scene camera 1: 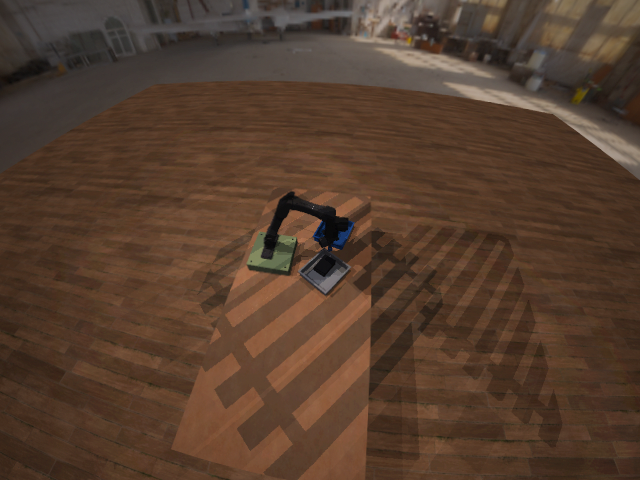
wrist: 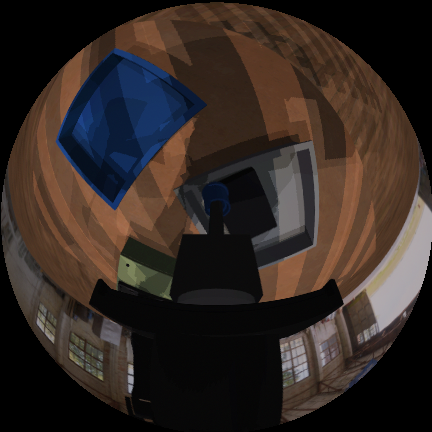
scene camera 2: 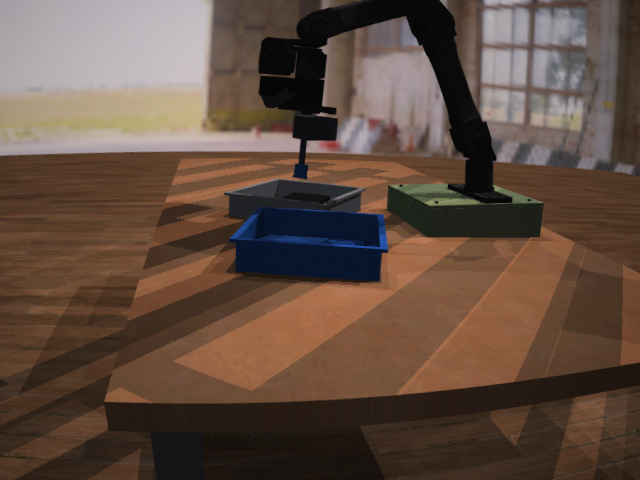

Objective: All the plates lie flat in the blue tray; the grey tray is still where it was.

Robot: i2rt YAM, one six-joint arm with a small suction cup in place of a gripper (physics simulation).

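Frame: origin at the arm's base, x down, y right, z back, level; centimetres.
Seen in the pictures: end effector, tool point: (scene camera 1: 330, 249) (wrist: 215, 194) (scene camera 2: 300, 178); arm's base, origin of the base link: (scene camera 1: 270, 246) (wrist: 147, 296) (scene camera 2: 478, 194).
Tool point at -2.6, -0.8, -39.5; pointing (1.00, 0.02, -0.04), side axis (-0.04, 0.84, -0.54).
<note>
Pixels of each thing's top centre, then the offset from my tool point to it, as dx, dy, dz. Level surfaces: height alone.
- black plate, middle of its top: (wrist: 245, 211) (scene camera 2: 303, 198) (scene camera 1: 325, 263) +5.4, +7.5, +2.1
- grey tray, middle of its top: (wrist: 267, 225) (scene camera 2: 298, 189) (scene camera 1: 324, 269) +4.4, +12.1, +1.8
- blue tray, middle of its top: (scene camera 2: 315, 225) (wrist: 99, 118) (scene camera 1: 334, 229) +4.4, -21.6, -1.1
- brown table, its level: dx +9.4
A black plate (scene camera 1: 324, 266) (scene camera 2: 308, 196) (wrist: 250, 205) lies in the grey tray (scene camera 1: 339, 280) (scene camera 2: 242, 206) (wrist: 311, 195); whether it is one plate or a stack I cannot tell. The blue tray (scene camera 1: 349, 235) (scene camera 2: 310, 260) (wrist: 165, 77) stands beside the grey tray, and no plate shows in it in the wrist view. My gripper, a small blue suction cup (scene camera 1: 329, 249) (scene camera 2: 300, 172) (wrist: 216, 192), is open, with nothing on it. It hangs above the grey tray, near the plate's edge in the wrist view, with a gap below it in the second scene view.
The arm stands on a green base block (scene camera 1: 279, 264) (scene camera 2: 480, 219) (wrist: 142, 275) beside the two trays. All of them stand on a brown table (scene camera 1: 330, 361) (scene camera 2: 320, 335). The trays' raised walls stand close to each other.
</note>
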